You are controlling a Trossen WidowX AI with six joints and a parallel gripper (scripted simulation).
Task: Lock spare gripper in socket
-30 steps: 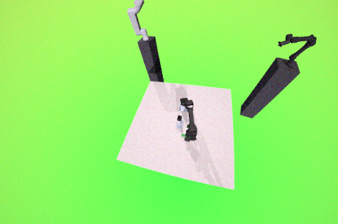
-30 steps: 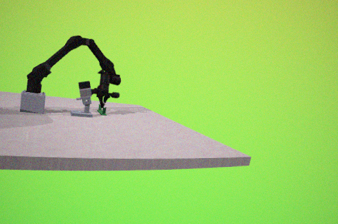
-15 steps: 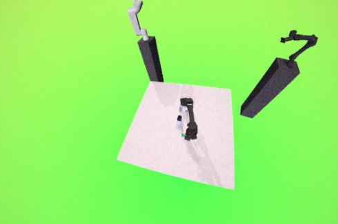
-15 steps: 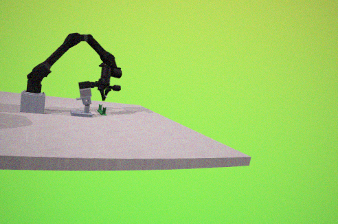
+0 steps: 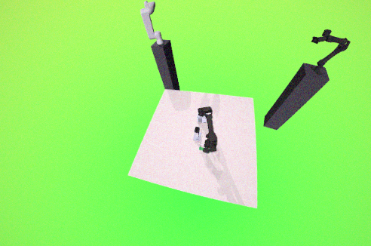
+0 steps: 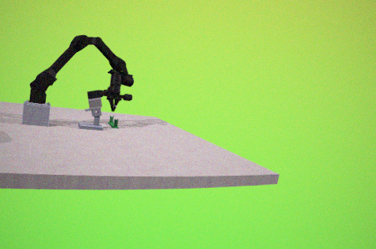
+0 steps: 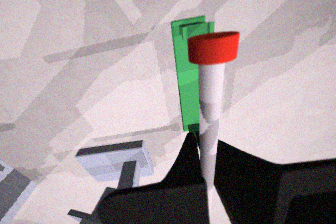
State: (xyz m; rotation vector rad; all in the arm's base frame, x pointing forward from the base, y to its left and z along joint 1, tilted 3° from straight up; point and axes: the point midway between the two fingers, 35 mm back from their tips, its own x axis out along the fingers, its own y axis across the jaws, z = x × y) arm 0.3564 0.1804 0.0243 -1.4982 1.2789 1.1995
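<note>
The green rest lies 50 mm below my gripper tip, 10 mm to the left of it and 10 mm ahead of it. The rest, counted from my gripper tip: spare gripper 130 mm to the right, 100 mm behind, 50 mm above; then grey mount 130 mm to the right, 100 mm behind, 30 mm below.
</note>
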